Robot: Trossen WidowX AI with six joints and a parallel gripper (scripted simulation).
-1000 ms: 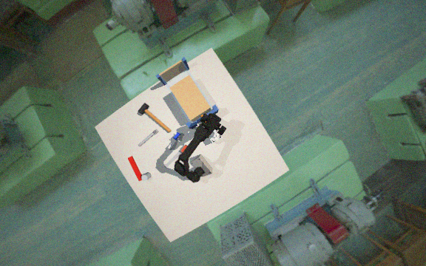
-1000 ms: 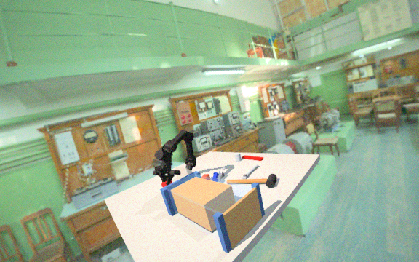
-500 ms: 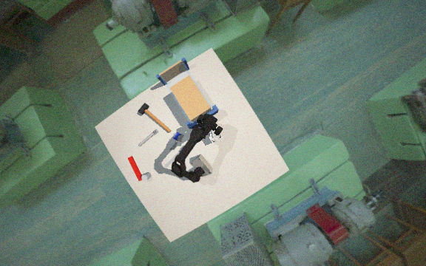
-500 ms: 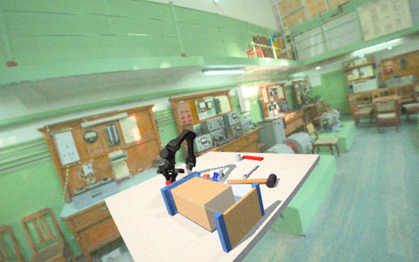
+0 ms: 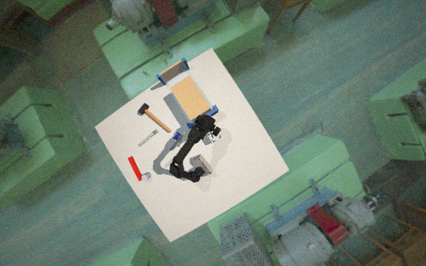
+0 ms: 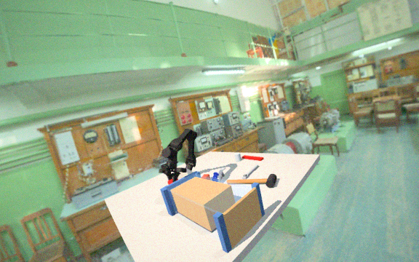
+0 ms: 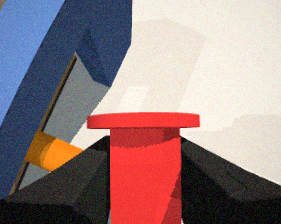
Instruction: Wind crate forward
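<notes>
Now: gripper tip 60 mm short of the blue steel frame, 30 mm to the right of it and 30 mm above it. From my gripper tip the other things lie so: red knob 10 mm behind, 20 mm to the left; winch 120 mm behind, 30 mm to the left, 100 mm below; clear-panelled cubby 300 mm ahead, 20 mm to the left, 20 mm below.
</notes>
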